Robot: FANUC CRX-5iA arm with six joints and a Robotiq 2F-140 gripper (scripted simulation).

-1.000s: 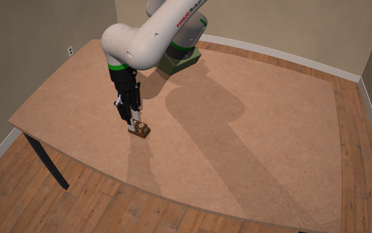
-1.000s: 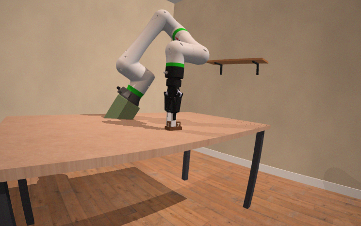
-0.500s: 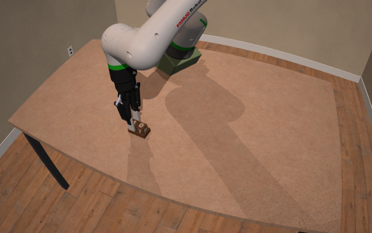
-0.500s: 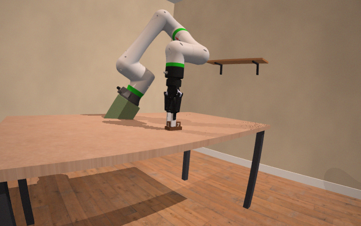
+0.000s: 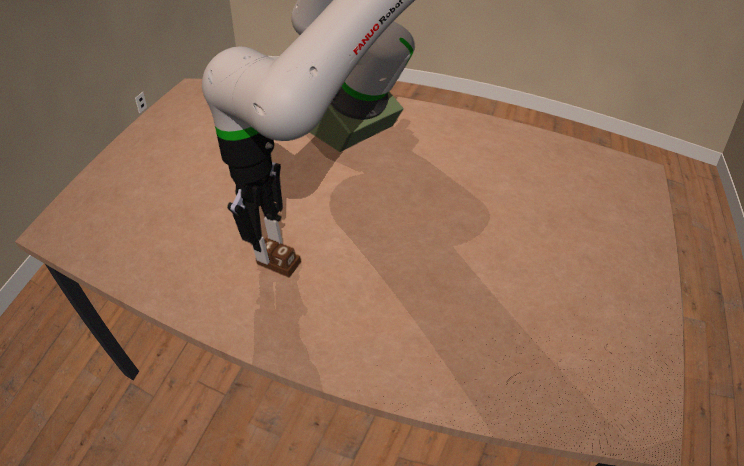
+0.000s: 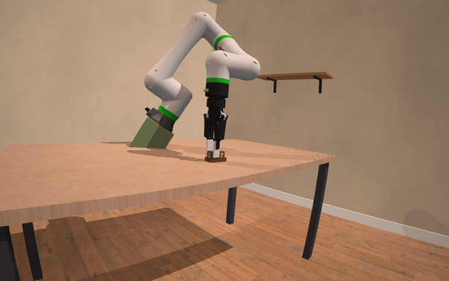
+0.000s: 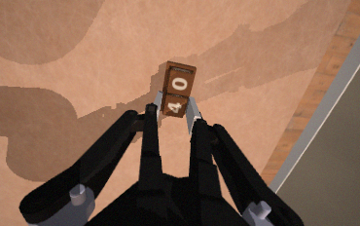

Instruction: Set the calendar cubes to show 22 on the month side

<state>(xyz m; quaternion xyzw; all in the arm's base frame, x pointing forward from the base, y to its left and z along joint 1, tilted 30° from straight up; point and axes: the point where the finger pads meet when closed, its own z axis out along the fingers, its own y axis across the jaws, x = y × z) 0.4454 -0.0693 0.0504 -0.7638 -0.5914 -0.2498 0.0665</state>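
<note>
My hand is 10 mm short of the digit cube, 30 mm to the right of it and 30 mm above it. The rest, counted from my hand: tray (20 mm to the left, 40 mm below).
</note>
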